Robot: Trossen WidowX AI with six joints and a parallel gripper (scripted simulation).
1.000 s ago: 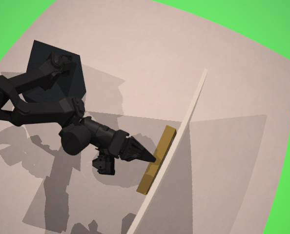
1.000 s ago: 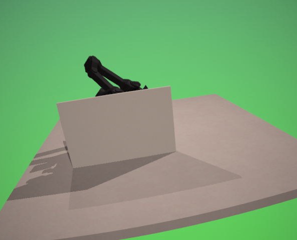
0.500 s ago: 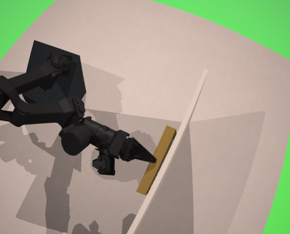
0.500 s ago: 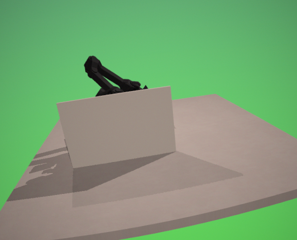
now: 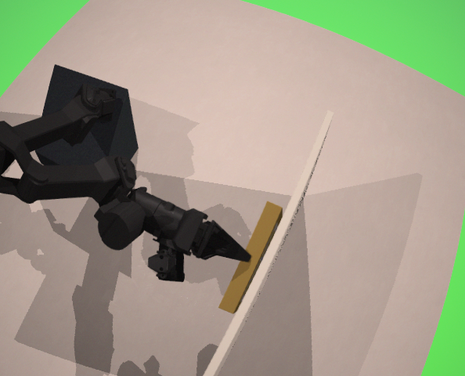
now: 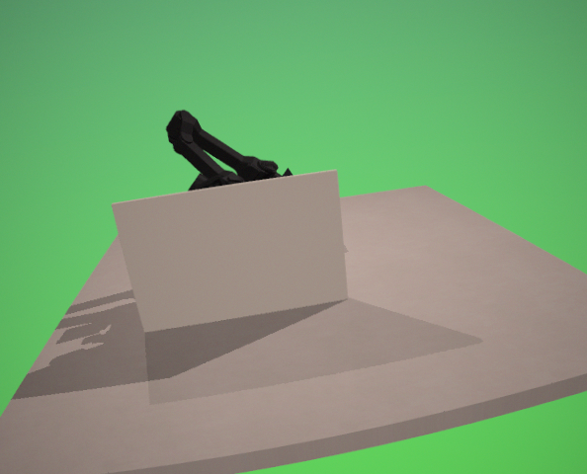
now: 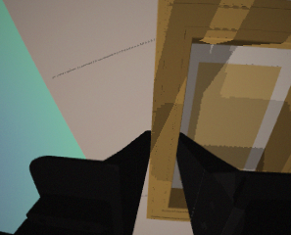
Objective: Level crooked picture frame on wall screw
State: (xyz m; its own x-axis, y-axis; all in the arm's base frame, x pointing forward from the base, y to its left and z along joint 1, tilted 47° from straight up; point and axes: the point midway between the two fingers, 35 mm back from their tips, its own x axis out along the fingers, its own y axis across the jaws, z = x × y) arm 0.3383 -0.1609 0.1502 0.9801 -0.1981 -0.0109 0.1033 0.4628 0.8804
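My gripper tip is 50 mm above the picture frame, 20 mm to the right of it and 10 mm short of it. Round my gripper tip: thin upright wall (60 mm below, 20 mm ahead, 10 mm to the left).
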